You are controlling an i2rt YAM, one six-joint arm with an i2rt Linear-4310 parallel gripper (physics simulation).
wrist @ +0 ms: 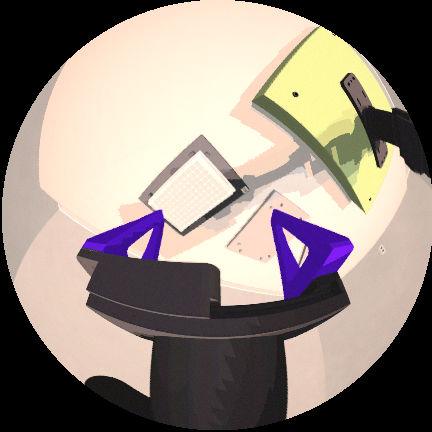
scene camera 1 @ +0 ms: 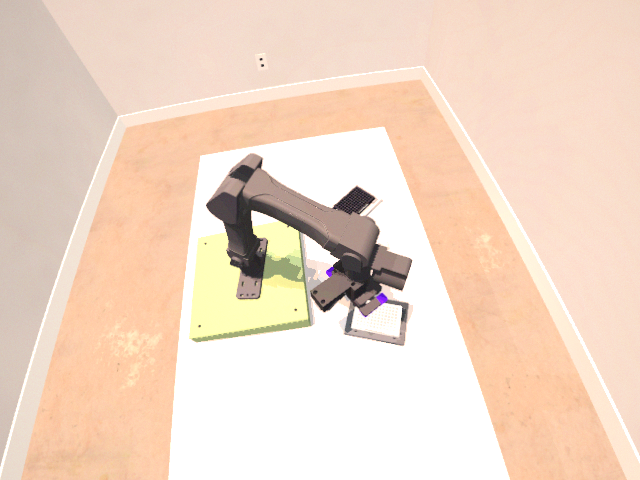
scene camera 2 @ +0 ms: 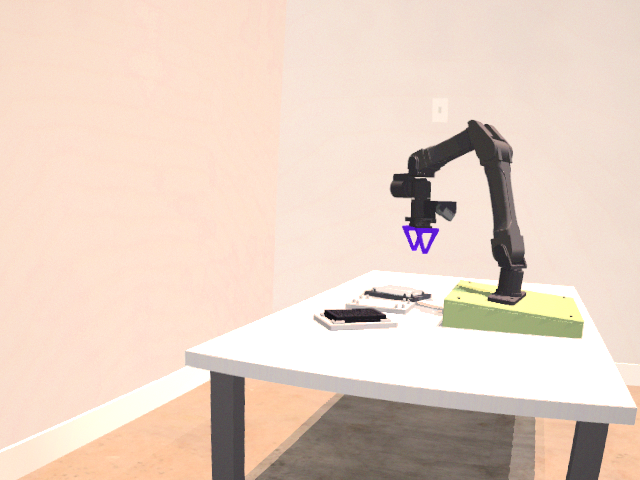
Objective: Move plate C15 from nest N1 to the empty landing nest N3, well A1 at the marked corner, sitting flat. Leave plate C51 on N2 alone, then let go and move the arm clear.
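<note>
A white well plate (scene camera 1: 379,321) (scene camera 2: 398,290) (wrist: 192,192) lies in a dark grey nest (scene camera 1: 374,338) (wrist: 169,168). A black well plate (scene camera 1: 355,199) (scene camera 2: 355,314) lies on a light nest (scene camera 1: 373,207) (scene camera 2: 361,326). The empty light nest (scene camera 2: 379,306) (wrist: 265,230) is between them, mostly hidden by the arm in scene camera 1. No plate or nest labels are readable, so I cannot tell C15 from C51. My gripper (scene camera 1: 356,285) (scene camera 2: 419,251) (wrist: 217,214) is open and empty, fingers down, high above the nests. In the wrist view its left fingertip overlaps the white plate's near edge.
The arm stands on a yellow-green base block (scene camera 1: 248,320) (scene camera 2: 511,321) (wrist: 300,75) beside the nests. The white table (scene camera 1: 320,403) (scene camera 2: 413,369) carries everything. Its long edge runs past the nests on the side away from the block.
</note>
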